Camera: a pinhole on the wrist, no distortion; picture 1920 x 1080 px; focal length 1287.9 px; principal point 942.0 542.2 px. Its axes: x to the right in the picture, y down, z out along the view. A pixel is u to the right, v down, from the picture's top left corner.
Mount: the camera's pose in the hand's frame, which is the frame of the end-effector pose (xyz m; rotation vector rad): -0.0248 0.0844 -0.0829 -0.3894 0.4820 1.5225
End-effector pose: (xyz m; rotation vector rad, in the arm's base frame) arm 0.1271 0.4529 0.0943 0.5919 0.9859 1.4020
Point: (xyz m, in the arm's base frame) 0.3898 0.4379 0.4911
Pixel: 476 903
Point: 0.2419 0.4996 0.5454
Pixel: 899 723
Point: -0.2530 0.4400 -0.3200
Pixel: behind the camera
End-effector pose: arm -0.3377 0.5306 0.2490 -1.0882 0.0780 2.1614
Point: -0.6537 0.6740 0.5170
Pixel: outside the picture
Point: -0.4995 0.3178 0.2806
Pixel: 1376 951
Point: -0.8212 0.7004 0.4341
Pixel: 263 191
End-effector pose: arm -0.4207 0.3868 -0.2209 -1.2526 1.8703 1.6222
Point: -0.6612 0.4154 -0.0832
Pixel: 1461 371
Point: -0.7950 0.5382 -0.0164
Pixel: 1384 560
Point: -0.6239 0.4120 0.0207
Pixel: 1862 982
